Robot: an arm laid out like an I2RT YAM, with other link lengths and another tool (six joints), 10 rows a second.
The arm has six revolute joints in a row. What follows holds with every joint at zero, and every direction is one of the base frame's. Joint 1 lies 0.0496 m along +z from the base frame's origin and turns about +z. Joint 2 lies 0.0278 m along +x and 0.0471 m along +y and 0.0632 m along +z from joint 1 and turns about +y. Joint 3 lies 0.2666 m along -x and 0.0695 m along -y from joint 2 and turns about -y. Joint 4 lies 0.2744 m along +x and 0.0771 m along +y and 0.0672 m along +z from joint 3 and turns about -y. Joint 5 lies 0.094 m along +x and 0.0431 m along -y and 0.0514 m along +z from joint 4 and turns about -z. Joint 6 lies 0.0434 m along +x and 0.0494 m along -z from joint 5 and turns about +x. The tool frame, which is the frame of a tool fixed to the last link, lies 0.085 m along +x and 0.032 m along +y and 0.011 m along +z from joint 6; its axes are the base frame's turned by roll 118.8, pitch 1 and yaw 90 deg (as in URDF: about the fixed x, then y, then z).
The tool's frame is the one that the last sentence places.
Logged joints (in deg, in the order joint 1, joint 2, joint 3, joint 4, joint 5, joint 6), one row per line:
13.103, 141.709, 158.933, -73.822, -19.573, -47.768
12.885, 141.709, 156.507, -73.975, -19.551, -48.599
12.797, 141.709, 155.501, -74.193, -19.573, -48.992
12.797, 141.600, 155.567, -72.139, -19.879, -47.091
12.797, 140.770, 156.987, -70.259, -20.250, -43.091
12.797, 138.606, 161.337, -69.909, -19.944, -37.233
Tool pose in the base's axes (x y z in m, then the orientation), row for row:
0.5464, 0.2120, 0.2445, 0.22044, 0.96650, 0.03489, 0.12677
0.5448, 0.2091, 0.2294, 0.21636, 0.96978, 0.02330, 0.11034
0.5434, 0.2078, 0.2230, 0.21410, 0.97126, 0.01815, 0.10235
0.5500, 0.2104, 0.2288, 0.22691, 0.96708, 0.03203, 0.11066
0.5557, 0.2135, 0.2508, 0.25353, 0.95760, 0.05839, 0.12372
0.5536, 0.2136, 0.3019, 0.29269, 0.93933, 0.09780, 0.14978
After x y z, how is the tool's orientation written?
As a quaternion, x y z w.
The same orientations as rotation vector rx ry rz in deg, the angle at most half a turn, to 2 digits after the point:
36.76, 161.19, 5.82
36.43, 163.27, 3.92
36.21, 164.28, 3.07
38.20, 162.79, 5.39
42.36, 159.99, 9.76
48.19, 154.64, 16.10

